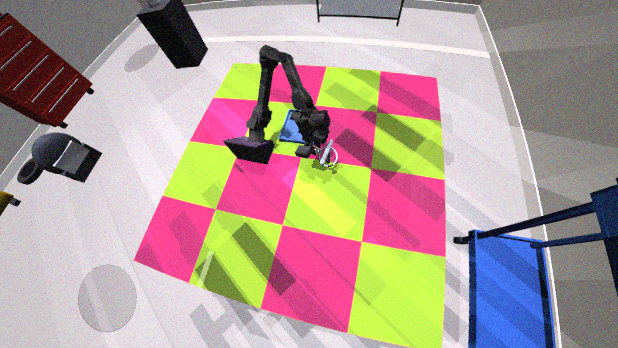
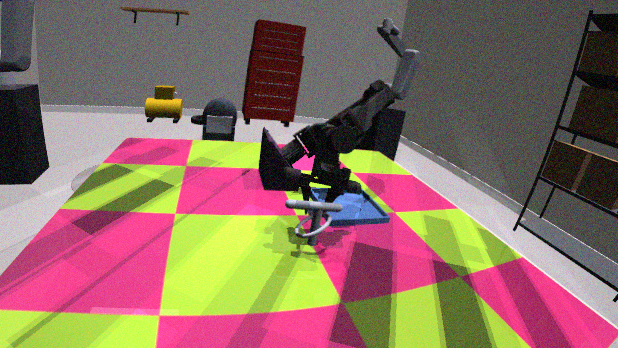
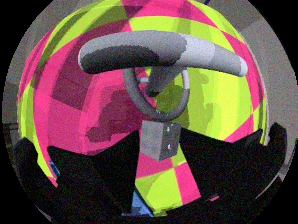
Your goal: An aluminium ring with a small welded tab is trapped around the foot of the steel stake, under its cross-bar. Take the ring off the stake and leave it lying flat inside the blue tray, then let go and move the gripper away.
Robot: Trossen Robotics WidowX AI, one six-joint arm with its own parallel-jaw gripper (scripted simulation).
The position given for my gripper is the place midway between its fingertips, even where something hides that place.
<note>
My gripper [image 2: 314, 215] carries an aluminium ring. Also in view: a steel stake [image 3: 168, 53] and a blue tray [image 2: 360, 209].
My gripper shows as well in image 3 [image 3: 158, 133].
</note>
